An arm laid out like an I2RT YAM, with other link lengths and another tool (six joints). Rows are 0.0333 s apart.
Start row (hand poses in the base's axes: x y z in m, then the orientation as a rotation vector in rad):
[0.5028, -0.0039, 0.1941, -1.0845, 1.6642, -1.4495]
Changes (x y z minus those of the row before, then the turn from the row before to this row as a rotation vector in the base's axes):
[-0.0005, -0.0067, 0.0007, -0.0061, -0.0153, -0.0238]
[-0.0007, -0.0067, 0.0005, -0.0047, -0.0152, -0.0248]
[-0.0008, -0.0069, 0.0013, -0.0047, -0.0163, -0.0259]
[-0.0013, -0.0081, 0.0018, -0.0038, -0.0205, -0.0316]
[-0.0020, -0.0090, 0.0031, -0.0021, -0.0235, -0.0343]
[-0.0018, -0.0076, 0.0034, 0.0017, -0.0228, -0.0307]
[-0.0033, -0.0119, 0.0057, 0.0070, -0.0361, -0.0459]
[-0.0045, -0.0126, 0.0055, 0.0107, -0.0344, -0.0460]
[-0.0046, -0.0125, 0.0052, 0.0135, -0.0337, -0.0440]
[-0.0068, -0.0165, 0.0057, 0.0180, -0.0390, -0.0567]
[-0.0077, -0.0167, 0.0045, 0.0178, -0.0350, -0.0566]
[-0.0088, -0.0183, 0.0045, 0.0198, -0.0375, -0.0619]
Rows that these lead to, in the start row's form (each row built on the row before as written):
[0.5023, -0.0106, 0.1948, -1.0577, 1.6683, -1.4753]
[0.5016, -0.0173, 0.1953, -1.0293, 1.6737, -1.5001]
[0.5008, -0.0242, 0.1966, -0.9988, 1.6789, -1.5257]
[0.4995, -0.0323, 0.1984, -0.9597, 1.6856, -1.5549]
[0.4975, -0.0413, 0.2015, -0.9146, 1.6927, -1.5845]
[0.4957, -0.0489, 0.2049, -0.8704, 1.6996, -1.6074]
[0.4924, -0.0608, 0.2106, -0.7996, 1.7105, -1.6367]
[0.4879, -0.0734, 0.2161, -0.7279, 1.7240, -1.6611]
[0.4833, -0.0859, 0.2213, -0.6565, 1.7375, -1.6802]
[0.4765, -0.1024, 0.2270, -0.5675, 1.7568, -1.7024]
[0.4688, -0.1191, 0.2315, -0.4815, 1.7769, -1.7230]
[0.4600, -0.1374, 0.2360, -0.3870, 1.7978, -1.7434]

